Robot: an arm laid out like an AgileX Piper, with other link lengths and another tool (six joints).
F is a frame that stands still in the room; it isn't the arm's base.
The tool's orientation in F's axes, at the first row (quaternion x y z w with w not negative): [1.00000 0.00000 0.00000 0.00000]
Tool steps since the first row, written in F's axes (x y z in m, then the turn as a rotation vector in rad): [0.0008 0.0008 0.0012 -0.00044 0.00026 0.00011]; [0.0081 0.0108 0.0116 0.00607 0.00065 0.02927]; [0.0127 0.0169 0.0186 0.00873 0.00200 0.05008]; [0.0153 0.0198 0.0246 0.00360 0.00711 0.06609]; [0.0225 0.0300 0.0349 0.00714 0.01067 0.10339]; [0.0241 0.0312 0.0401 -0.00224 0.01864 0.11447]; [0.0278 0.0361 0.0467 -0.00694 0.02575 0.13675]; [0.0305 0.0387 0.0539 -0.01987 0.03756 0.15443]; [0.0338 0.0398 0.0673 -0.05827 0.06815 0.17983]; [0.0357 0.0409 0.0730 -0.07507 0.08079 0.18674]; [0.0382 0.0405 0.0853 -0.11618 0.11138 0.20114]
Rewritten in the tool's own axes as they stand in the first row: [0.0008 -0.0008 -0.0012 -0.00044 -0.00026 -0.00011]; [0.0081 -0.0108 -0.0116 0.00607 -0.00065 -0.02927]; [0.0127 -0.0169 -0.0186 0.00873 -0.00200 -0.05008]; [0.0153 -0.0198 -0.0246 0.00360 -0.00711 -0.06609]; [0.0225 -0.0300 -0.0349 0.00714 -0.01067 -0.10339]; [0.0241 -0.0312 -0.0401 -0.00224 -0.01864 -0.11447]; [0.0278 -0.0361 -0.0467 -0.00694 -0.02575 -0.13675]; [0.0305 -0.0387 -0.0539 -0.01987 -0.03756 -0.15443]; [0.0338 -0.0398 -0.0673 -0.05827 -0.06815 -0.17983]; [0.0357 -0.0409 -0.0730 -0.07507 -0.08079 -0.18674]; [0.0382 -0.0405 -0.0853 -0.11618 -0.11138 -0.20114]
